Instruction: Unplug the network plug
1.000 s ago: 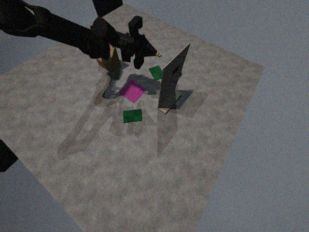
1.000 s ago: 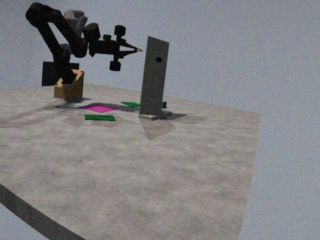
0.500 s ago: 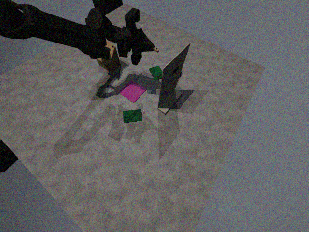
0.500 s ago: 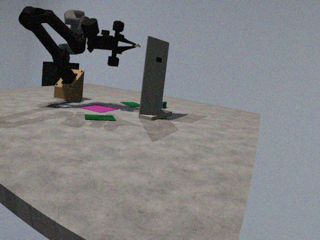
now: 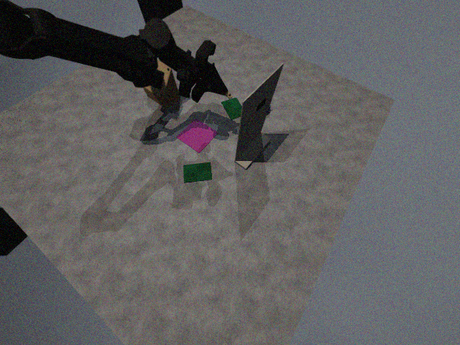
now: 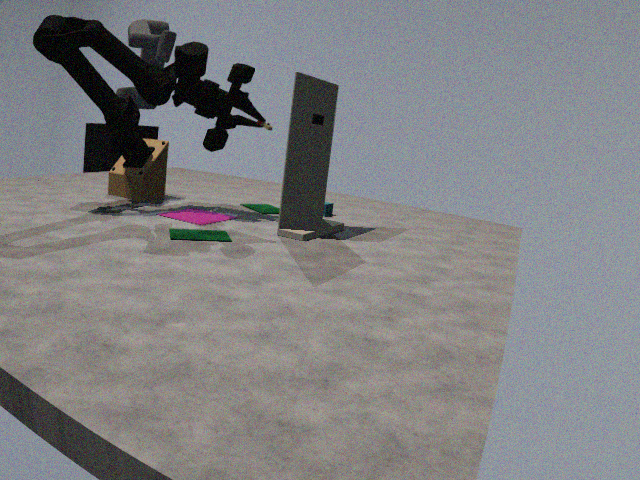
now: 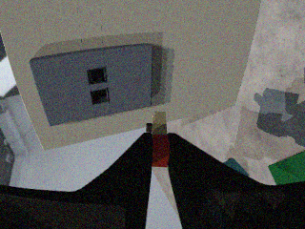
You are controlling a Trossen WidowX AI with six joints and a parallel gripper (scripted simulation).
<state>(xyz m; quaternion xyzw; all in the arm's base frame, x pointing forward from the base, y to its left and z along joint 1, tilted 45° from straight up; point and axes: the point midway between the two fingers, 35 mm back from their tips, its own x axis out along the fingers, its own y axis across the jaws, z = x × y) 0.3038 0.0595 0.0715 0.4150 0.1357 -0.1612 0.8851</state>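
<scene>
Right now the magenta marked square is 190 mm below my gripper tip, 90 mm behind it and 70 mm to the right of it. Also, from my gripper tip: small teal block (190 mm to the left, 180 mm below, 70 mm ahead); then network plug (10 mm ahead); then grey upright panel (120 mm ahead, 60 mm below, 10 mm to the right).
</scene>
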